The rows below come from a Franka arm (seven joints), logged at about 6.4 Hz.
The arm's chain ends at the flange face. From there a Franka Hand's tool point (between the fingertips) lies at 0.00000 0.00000 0.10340 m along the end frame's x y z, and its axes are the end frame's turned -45 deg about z.
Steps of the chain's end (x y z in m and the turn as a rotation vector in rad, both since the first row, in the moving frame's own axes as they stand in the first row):
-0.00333, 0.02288, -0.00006, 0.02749, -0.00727, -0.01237
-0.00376, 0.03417, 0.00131, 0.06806, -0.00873, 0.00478
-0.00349, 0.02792, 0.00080, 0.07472, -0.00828, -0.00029
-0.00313, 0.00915, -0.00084, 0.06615, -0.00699, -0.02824
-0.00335, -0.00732, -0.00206, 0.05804, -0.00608, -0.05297
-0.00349, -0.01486, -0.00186, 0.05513, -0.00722, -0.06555
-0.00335, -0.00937, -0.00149, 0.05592, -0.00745, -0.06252
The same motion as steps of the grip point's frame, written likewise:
-0.01707, 0.01127, -0.00010, 0.02458, 0.01430, -0.01237
-0.02247, 0.01590, 0.00107, 0.05430, 0.04195, 0.00478
-0.01736, 0.01121, 0.00051, 0.05869, 0.04698, -0.00029
-0.00444, -0.00115, -0.00107, 0.05172, 0.04183, -0.02824
0.00648, -0.01233, -0.00224, 0.04534, 0.03674, -0.05297
0.01139, -0.01764, -0.00202, 0.04409, 0.03388, -0.06555
0.00765, -0.01373, -0.00165, 0.04481, 0.03427, -0.06252

